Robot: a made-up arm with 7 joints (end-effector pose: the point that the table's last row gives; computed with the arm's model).
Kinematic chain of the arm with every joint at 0, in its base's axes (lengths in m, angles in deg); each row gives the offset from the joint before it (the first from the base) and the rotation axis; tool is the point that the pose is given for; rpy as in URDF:
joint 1: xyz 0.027 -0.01 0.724 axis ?
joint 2: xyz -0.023 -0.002 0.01 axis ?
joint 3: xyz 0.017 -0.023 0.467 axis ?
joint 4: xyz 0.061 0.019 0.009 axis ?
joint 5: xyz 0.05 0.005 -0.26 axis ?
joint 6: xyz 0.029 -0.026 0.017 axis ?
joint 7: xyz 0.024 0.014 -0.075 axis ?
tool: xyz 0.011 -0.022 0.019 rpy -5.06 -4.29 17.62
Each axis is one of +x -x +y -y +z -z.
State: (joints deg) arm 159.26 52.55 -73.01 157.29 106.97 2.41 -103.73
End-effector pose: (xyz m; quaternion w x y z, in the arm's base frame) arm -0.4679 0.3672 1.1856 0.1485 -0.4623 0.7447 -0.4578
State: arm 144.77 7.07 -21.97 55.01 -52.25 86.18 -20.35
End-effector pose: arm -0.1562 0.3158 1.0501 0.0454 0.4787 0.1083 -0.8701
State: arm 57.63 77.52 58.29 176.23 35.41 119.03 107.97
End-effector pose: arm 0.3544 0.5622 0.8601 0.7465 0.0316 0.6583 0.0913
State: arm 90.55 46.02 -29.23 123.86 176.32 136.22 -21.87
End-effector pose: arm 0.0979 0.6103 1.0455 0.0924 -0.8923 -0.2992 -0.3252
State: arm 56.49 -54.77 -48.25 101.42 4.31 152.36 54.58
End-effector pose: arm 0.0007 -0.4415 1.1972 0.9556 0.2223 0.1842 -0.0594
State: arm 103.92 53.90 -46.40 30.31 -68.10 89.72 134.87
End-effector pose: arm 0.1349 0.3345 0.7675 0.3872 -0.7238 -0.5684 0.0561
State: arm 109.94 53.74 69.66 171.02 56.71 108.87 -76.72
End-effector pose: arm -0.2343 0.5078 1.1798 0.4661 -0.8104 -0.1195 -0.3342
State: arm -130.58 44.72 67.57 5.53 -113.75 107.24 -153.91
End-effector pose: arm -0.0272 -0.2222 0.8446 0.2252 -0.4973 -0.2523 -0.7990
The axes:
joint 1: +z
joint 2: +y
joint 3: +z
joint 4: -y
joint 5: -z
joint 6: +y
joint 7: -z

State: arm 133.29 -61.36 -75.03 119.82 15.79 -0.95 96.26
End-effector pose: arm 0.6474 -0.2311 1.1399 0.2002 0.8186 0.0621 -0.5347
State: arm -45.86 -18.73 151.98 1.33 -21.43 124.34 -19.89
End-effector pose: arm -0.0524 0.1187 0.9353 0.0575 -0.6668 0.6407 0.3762
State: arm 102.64 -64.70 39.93 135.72 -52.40 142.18 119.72
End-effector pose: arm 0.0638 -0.5765 1.1329 0.8008 0.5525 -0.1376 -0.1857
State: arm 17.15 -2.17 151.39 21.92 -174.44 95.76 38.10
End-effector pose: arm -0.2204 -0.0484 0.9945 0.5309 -0.0622 0.8339 -0.1374
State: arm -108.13 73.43 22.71 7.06 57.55 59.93 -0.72
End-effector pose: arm -0.0041 -0.1934 0.6669 0.1320 0.7414 0.4016 -0.5212
